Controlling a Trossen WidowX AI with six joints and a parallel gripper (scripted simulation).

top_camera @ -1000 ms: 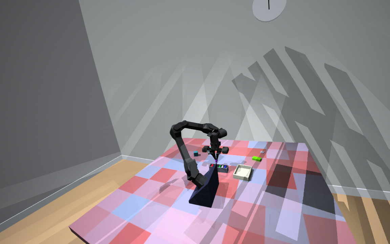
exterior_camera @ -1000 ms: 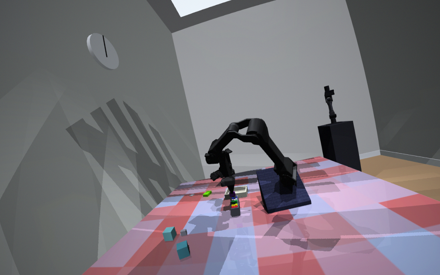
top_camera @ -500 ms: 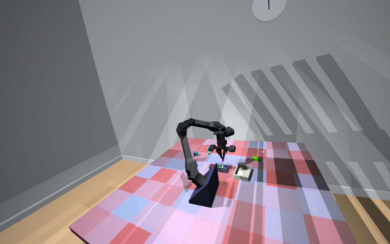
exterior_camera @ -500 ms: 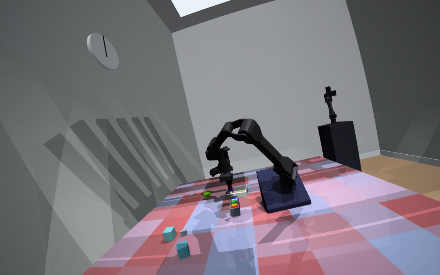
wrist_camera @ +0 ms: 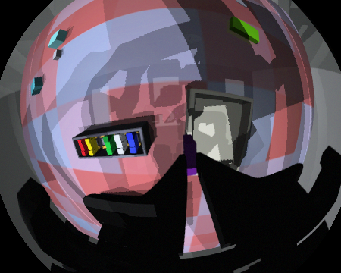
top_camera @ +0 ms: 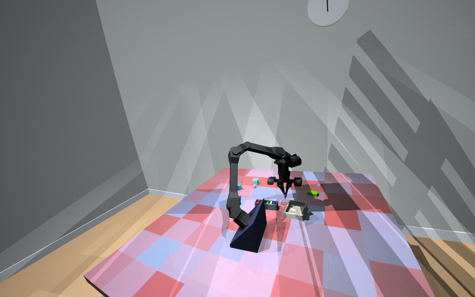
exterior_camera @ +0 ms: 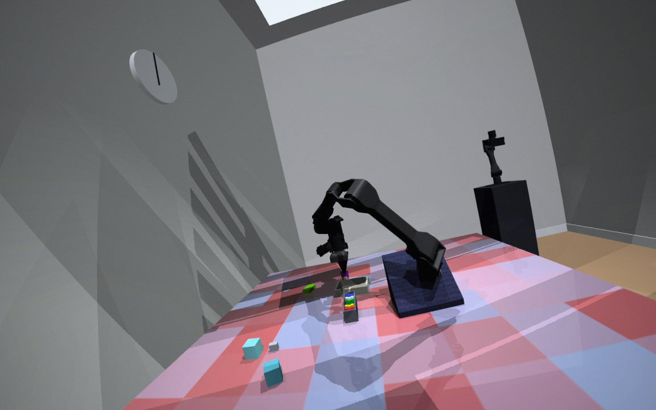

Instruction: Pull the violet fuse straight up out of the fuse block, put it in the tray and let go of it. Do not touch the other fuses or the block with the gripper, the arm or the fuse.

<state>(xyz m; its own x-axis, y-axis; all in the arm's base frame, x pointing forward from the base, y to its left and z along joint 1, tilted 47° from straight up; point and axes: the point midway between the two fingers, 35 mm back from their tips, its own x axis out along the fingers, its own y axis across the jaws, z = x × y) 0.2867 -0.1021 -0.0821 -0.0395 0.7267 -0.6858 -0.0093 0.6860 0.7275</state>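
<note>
The white tray lies 100 mm below my gripper tip, 60 mm to the right of it and 10 mm behind it. From my gripper tip the other things lie so: violet fuse: 10 mm below.
</note>
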